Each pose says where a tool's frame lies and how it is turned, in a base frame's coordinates. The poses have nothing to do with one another.
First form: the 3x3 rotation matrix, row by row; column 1 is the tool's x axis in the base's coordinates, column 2 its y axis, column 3 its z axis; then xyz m. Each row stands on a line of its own.
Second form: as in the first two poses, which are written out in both.
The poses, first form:
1:
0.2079 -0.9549 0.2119
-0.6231 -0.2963 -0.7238
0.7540 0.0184 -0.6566
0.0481 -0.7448 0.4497
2:
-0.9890 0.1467 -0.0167
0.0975 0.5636 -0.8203
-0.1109 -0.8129 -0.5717
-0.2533 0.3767 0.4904
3:
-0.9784 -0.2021 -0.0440
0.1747 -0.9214 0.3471
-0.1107 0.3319 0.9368
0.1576 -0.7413 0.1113
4:
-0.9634 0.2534 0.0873
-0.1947 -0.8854 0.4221
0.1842 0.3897 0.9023
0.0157 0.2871 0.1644
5:
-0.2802 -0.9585 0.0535
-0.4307 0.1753 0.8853
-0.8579 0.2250 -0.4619
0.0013 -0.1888 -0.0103
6:
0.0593 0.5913 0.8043
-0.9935 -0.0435 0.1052
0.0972 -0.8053 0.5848
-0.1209 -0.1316 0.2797
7:
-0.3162 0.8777 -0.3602
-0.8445 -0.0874 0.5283
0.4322 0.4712 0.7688
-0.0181 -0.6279 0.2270
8:
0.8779 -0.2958 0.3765
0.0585 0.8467 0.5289
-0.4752 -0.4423 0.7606
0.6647 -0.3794 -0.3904
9:
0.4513 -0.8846 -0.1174
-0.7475 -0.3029 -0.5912
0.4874 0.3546 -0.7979
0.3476 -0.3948 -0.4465
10:
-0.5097 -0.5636 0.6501
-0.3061 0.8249 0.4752
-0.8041 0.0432 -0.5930
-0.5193 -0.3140 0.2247
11:
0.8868 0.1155 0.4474
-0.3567 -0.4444 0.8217
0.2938 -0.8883 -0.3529
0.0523 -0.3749 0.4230
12:
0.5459 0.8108 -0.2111
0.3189 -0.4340 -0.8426
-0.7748 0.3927 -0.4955
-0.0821 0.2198 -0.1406
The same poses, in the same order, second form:
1: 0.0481 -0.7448 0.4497 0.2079 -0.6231 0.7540 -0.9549 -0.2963 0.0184
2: -0.2533 0.3767 0.4904 -0.9890 0.0975 -0.1109 0.1467 0.5636 -0.8129
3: 0.1576 -0.7413 0.1113 -0.9784 0.1747 -0.1107 -0.2021 -0.9214 0.3319
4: 0.0157 0.2871 0.1644 -0.9634 -0.1947 0.1842 0.2534 -0.8854 0.3897
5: 0.0013 -0.1888 -0.0103 -0.2802 -0.4307 -0.8579 -0.9585 0.1753 0.2250
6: -0.1209 -0.1316 0.2797 0.0593 -0.9935 0.0972 0.5913 -0.0435 -0.8053
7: -0.0181 -0.6279 0.2270 -0.3162 -0.8445 0.4322 0.8777 -0.0874 0.4712
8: 0.6647 -0.3794 -0.3904 0.8779 0.0585 -0.4752 -0.2958 0.8467 -0.4423
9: 0.3476 -0.3948 -0.4465 0.4513 -0.7475 0.4874 -0.8846 -0.3029 0.3546
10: -0.5193 -0.3140 0.2247 -0.5097 -0.3061 -0.8041 -0.5636 0.8249 0.0432
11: 0.0523 -0.3749 0.4230 0.8868 -0.3567 0.2938 0.1155 -0.4444 -0.8883
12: -0.0821 0.2198 -0.1406 0.5459 0.3189 -0.7748 0.8108 -0.4340 0.3927
